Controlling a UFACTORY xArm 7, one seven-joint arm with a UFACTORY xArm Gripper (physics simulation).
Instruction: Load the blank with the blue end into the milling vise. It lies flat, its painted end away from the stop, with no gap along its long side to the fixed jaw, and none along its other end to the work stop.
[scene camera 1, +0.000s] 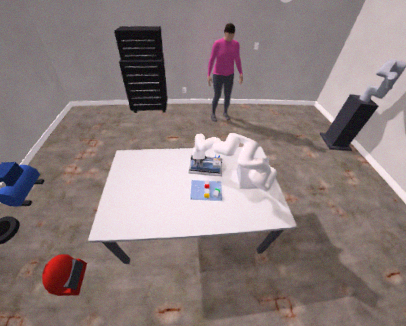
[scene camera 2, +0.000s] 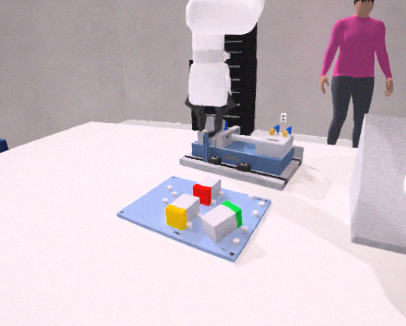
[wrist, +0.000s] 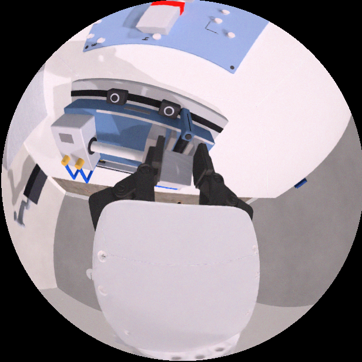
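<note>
The milling vise has a blue body on a grey base. The blank with the blue end is grey and sits at the jaws at the left of the vise in scene camera 2. A bit of its blue end shows on the side away from the blue work stop. My gripper points down with a black finger against each side of this blank and is shut on it. The fingers hide the fixed jaw's contact, and I cannot tell whether the blank lies fully flat.
A light blue board lies in front of the vise. It holds a red-ended blank, a yellow-ended blank and a green-ended blank. The white box with blue and yellow fittings stands on the vise's other end.
</note>
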